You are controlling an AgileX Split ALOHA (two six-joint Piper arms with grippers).
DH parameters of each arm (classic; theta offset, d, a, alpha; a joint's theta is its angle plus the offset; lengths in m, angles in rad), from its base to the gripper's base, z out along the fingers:
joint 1: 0 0.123 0 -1.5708
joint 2: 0.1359 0 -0.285 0
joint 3: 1.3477 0 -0.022 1.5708
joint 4: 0 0.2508 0 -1.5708
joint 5: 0 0 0.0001 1.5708
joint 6: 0 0.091 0 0
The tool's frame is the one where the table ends.
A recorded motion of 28 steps. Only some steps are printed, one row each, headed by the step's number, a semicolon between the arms.
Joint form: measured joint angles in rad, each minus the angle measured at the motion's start. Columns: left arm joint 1, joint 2, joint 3, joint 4, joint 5, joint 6; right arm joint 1, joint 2, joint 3, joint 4, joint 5, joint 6.
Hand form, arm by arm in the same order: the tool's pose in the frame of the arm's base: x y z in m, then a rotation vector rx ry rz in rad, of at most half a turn. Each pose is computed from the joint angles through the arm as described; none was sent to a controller.
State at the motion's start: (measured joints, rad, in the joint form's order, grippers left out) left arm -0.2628 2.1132 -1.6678 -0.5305 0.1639 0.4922; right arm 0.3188 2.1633 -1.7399 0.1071 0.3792 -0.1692
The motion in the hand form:
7: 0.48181 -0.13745 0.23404 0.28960 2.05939 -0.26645; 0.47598 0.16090 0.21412 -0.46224 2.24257 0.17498
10: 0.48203 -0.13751 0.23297 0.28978 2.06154 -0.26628; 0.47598 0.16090 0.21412 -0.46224 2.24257 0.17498
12: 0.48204 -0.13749 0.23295 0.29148 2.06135 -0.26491; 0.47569 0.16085 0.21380 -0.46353 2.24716 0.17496
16: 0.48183 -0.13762 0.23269 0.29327 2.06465 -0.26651; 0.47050 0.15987 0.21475 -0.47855 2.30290 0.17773
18: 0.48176 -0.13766 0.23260 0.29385 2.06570 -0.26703; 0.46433 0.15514 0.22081 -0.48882 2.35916 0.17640
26: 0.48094 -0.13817 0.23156 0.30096 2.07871 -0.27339; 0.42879 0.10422 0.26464 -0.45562 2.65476 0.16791
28: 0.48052 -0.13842 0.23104 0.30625 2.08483 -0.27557; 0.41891 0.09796 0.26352 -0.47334 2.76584 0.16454
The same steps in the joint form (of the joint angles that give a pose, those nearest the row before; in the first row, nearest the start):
7: 0.0000 0.0000 0.0000 0.0000 0.0000 0.0000; 0.0000 0.0000 0.0000 0.0000 0.0000 0.0000
10: 0.0000 0.0021 0.0000 0.0000 0.0000 0.0000; 0.0000 0.0000 0.0000 0.0000 0.0000 0.0000
12: 0.0000 0.0022 0.0000 0.0018 0.0000 0.0000; 0.0000 0.0000 0.0000 0.0000 0.0047 0.0000
16: 0.0000 0.0021 0.0000 0.0019 0.0040 -0.0001; 0.0000 -0.0109 0.0000 0.0020 0.0734 0.0000
18: 0.0000 0.0021 0.0000 0.0018 0.0052 0.0001; -0.0066 -0.0334 0.0000 0.0021 0.1532 0.0000
26: 0.0000 0.0021 0.0000 0.0018 0.0209 0.0000; -0.1005 -0.1708 -0.0040 0.0118 0.5836 0.0018
28: 0.0000 0.0021 0.0000 0.0017 0.0287 0.0018; -0.1105 -0.1777 -0.0040 0.0076 0.7035 0.0018

